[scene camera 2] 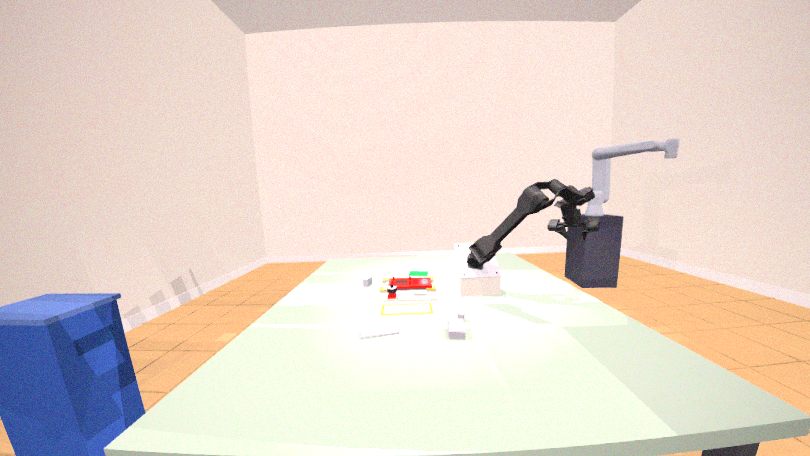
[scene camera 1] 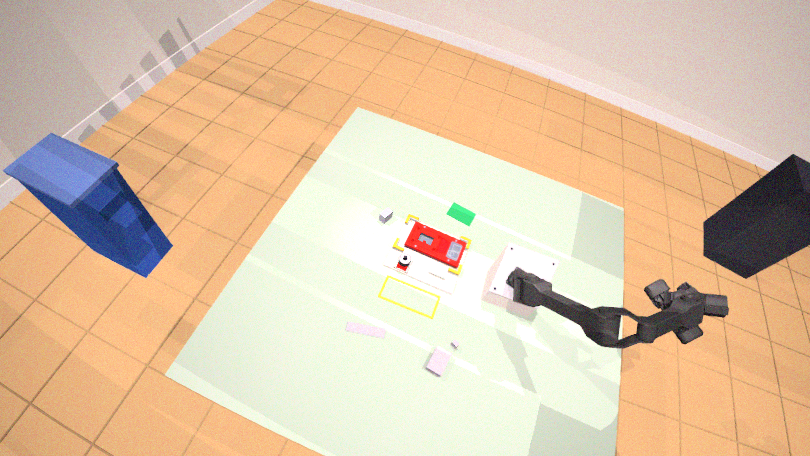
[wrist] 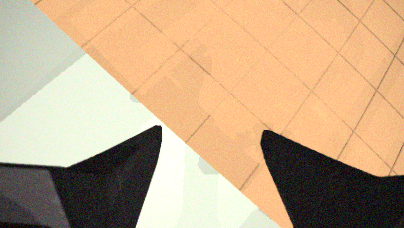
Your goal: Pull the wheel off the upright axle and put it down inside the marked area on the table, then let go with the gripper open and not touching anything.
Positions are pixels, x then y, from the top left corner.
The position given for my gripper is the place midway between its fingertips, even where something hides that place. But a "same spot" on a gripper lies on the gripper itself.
Scene:
my gripper: scene camera 2; scene camera 1 666,316; wrist
same spot on my gripper: [wrist: 117,180] = [scene camera 2: 565,229]

